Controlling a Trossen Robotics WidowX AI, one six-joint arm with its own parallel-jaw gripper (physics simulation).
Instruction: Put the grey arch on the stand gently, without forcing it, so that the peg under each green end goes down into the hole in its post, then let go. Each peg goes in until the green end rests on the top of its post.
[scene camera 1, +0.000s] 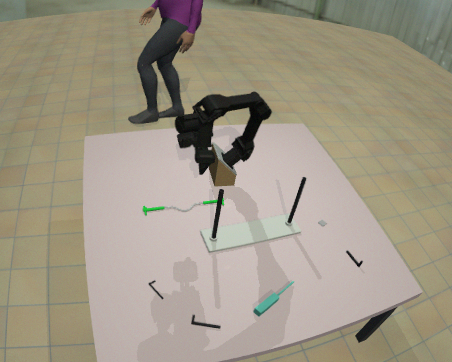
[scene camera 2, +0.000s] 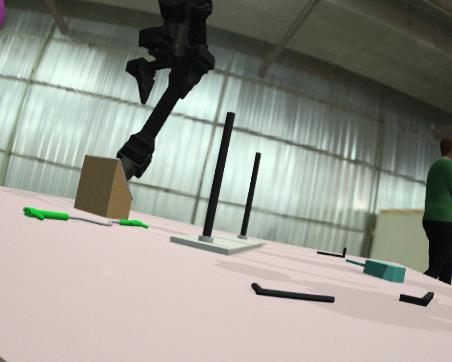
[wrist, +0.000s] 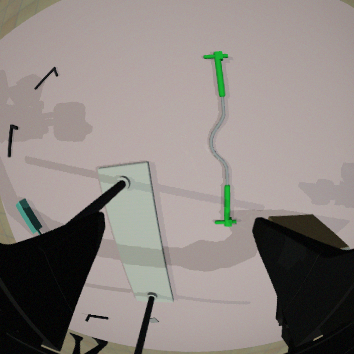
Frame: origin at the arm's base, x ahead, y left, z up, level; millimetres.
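Where they show: gripper, fingertip midpoint: (scene camera 1: 199, 167) (scene camera 2: 161, 101) (wrist: 181, 223); arm's base, origin of the base link: (scene camera 1: 226, 161) (scene camera 2: 114, 178).
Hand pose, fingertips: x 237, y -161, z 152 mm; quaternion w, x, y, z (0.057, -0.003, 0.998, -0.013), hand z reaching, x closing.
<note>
Each offset is from my fingertips to the top centre of the thing.
The grey arch {61 mm back, 34 mm right, 242 mm down} (scene camera 1: 186, 210) (scene camera 2: 90, 220) (wrist: 212, 142) lies on the table, its thin wavy grey middle between two green ends with small crosspieces at their tips. It is beside the stand, apart from it. The stand has a pale plate {93 mm ahead, 221 mm left, 242 mm down} (scene camera 1: 235, 238) (scene camera 2: 220, 245) (wrist: 137, 215) and two upright black posts, the left post {124 mm ahead, 59 mm left, 10 mm down} (scene camera 1: 217, 215) in scene view 1 and the right post {63 mm ahead, 382 mm left, 10 mm down} (scene camera 1: 297, 200). The post tops are bare; their holes cannot be made out. My gripper (scene camera 1: 202, 167) (scene camera 2: 165, 100) (wrist: 181, 223) is open and empty, above the table, pointing down, with the arch ahead of the fingers in the wrist view.
A brown wedge block (scene camera 1: 222, 175) (scene camera 2: 97, 185) stands at my arm's base, near one green end. A teal tool {415 mm ahead, 234 mm left, 226 mm down} (scene camera 1: 267, 304) (scene camera 2: 384, 270) (wrist: 29, 216), several black L-shaped keys and a small grey piece {65 mm ahead, 549 mm left, 252 mm down} (scene camera 1: 322, 223) lie around the stand. A person (scene camera 1: 170, 55) stands behind the table.
</note>
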